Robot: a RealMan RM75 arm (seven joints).
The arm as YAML. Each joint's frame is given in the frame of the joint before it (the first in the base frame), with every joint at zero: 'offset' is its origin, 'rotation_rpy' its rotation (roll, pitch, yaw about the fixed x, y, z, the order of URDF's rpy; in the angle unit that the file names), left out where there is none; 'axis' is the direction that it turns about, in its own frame. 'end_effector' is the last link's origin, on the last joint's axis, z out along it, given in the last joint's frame.
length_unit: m
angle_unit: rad
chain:
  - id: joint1
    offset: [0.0, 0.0, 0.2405]
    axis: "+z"
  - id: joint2
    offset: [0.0, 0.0, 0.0]
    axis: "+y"
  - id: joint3
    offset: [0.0, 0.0, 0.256]
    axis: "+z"
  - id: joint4
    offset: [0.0, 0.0, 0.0]
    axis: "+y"
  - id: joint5
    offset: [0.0, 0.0, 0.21]
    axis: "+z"
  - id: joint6
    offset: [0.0, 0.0, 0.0]
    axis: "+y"
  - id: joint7
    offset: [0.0, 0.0, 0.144]
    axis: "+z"
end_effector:
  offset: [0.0, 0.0, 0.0]
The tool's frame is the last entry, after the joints.
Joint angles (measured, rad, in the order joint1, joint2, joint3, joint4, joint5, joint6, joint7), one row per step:
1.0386 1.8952 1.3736 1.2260 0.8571 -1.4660 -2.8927
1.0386 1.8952 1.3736 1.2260 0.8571 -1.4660 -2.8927
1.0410 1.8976 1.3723 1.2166 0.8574 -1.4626 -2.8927
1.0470 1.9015 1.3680 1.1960 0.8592 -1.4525 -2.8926
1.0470 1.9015 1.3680 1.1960 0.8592 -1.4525 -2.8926
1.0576 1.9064 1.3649 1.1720 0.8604 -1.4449 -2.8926
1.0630 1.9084 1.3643 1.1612 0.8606 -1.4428 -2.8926
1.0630 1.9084 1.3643 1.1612 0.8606 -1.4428 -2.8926
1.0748 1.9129 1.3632 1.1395 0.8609 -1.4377 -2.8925
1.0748 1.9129 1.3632 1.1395 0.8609 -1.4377 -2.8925
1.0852 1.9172 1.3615 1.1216 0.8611 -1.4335 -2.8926
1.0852 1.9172 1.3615 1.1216 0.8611 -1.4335 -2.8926
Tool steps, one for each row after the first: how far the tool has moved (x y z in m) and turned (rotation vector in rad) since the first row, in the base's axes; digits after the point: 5 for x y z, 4 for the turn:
0.00000 0.00000 0.00000 0.0000 0.0000 0.0000
0.00068 0.00040 -0.00140 -0.0009 -0.0007 -0.0045
0.00188 0.00157 -0.00433 -0.0015 -0.0016 -0.0125
0.00188 0.00157 -0.00433 -0.0015 -0.0016 -0.0125
0.00220 0.00288 -0.00740 -0.0032 -0.0046 -0.0202
0.00222 0.00353 -0.00853 -0.0039 -0.0066 -0.0238
0.00222 0.00353 -0.00853 -0.0039 -0.0066 -0.0238
0.00175 0.00482 -0.01096 -0.0050 -0.0100 -0.0296
0.00175 0.00482 -0.01096 -0.0050 -0.0100 -0.0296
0.00113 0.00566 -0.01327 -0.0068 -0.0133 -0.0333
0.00113 0.00566 -0.01327 -0.0068 -0.0133 -0.0333

